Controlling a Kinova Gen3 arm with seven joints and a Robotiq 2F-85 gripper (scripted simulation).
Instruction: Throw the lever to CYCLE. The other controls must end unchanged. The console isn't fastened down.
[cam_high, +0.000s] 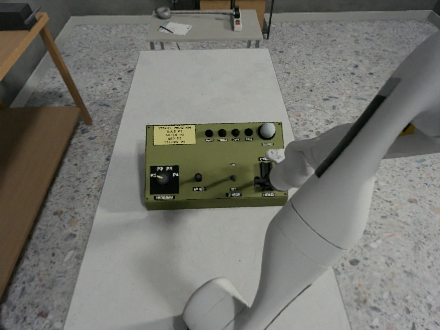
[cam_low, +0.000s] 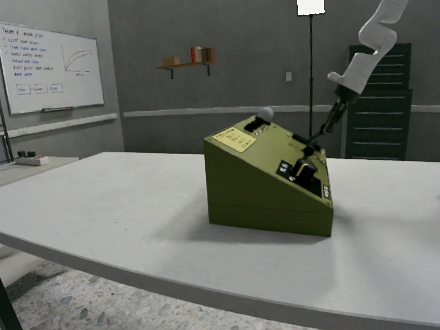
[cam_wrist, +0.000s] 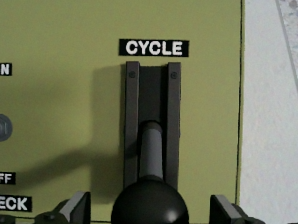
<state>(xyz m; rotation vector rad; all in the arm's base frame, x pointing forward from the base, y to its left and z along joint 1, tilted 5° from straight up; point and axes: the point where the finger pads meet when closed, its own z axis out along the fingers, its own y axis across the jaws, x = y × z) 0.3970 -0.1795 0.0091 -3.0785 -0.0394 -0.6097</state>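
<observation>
Right now my hand is 4 cm short of the black ball-topped lever and 3 cm above it. From my hand the other things lie so: black rotary selector 37 cm to the left, 6 cm ahead, 4 cm below; mode button 24 cm to the left, 5 cm ahead, 4 cm below; grey check toggle 12 cm to the left, 5 cm ahead, 4 cm below.
</observation>
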